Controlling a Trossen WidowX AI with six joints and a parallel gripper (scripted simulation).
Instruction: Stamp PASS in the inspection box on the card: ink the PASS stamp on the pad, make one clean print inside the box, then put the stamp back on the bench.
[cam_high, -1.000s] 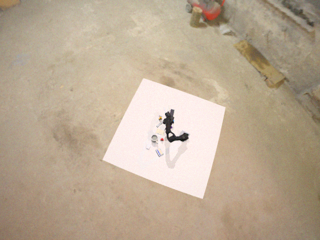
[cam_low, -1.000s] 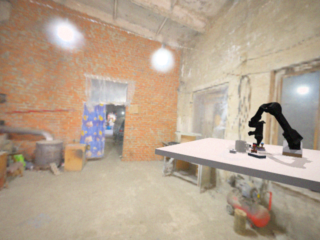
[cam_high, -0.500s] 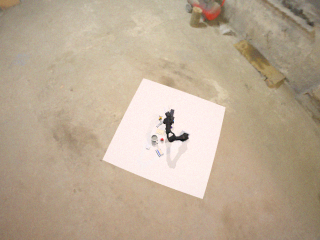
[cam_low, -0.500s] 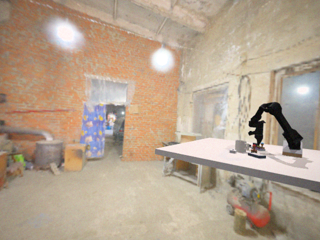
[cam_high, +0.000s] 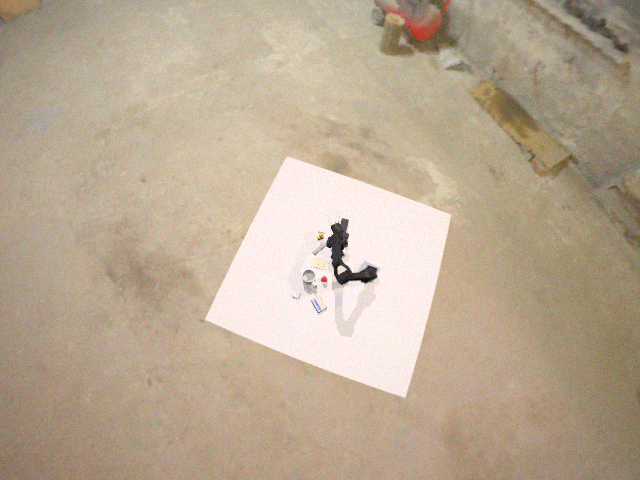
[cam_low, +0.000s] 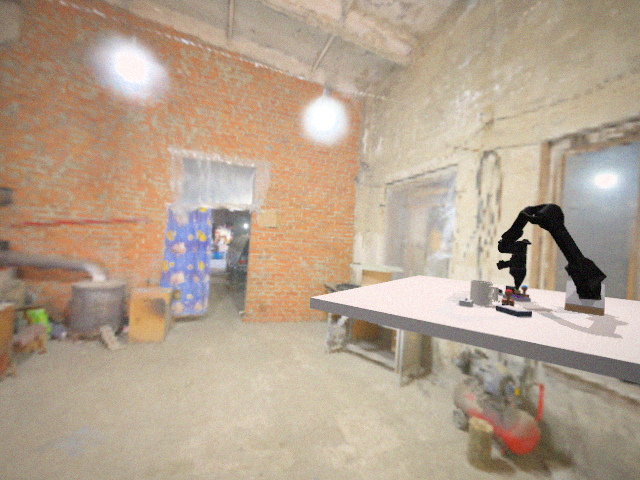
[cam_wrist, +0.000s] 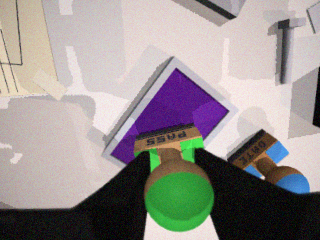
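Right now the purple ink pad is 4 cm below my gripper tip. Round my gripper tip: pass stamp: right at my gripper tip; grey bar: 12 cm ahead, 4 cm below, 1 cm to the left; blue stamp: 7 cm to the right, 3 cm below, 2 cm behind.
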